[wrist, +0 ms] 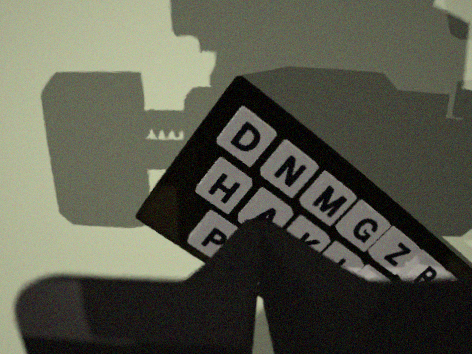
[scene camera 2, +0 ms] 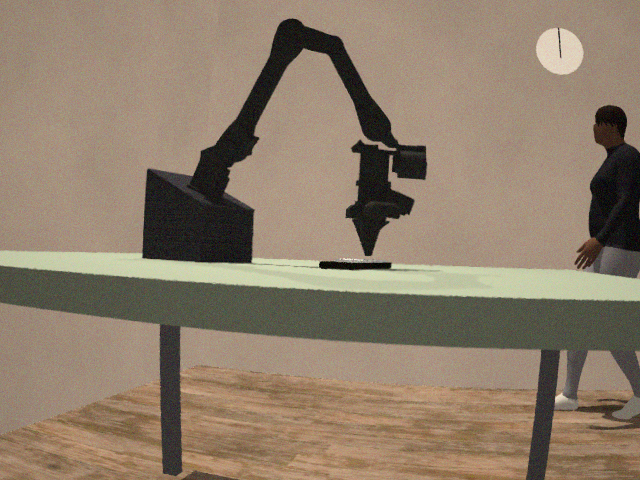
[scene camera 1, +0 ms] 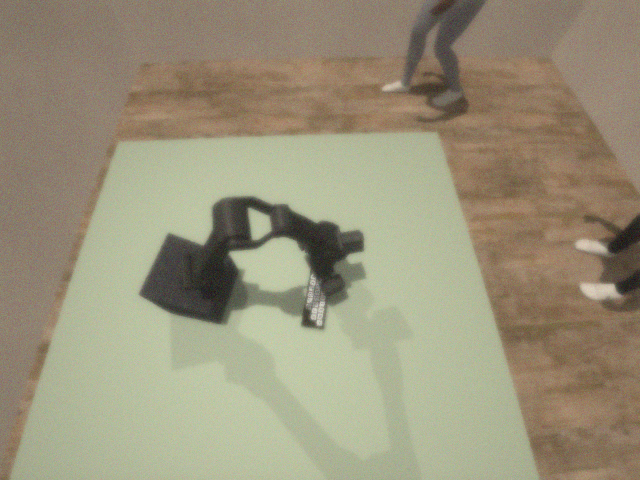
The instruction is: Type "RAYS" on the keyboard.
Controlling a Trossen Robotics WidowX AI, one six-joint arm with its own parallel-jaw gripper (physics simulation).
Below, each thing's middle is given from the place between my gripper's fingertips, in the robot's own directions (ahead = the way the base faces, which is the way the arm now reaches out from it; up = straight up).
Scene:
My hand is 6 cm to the left of the black keyboard [scene camera 1: 314,311], 2 cm past it and 2 cm above it.

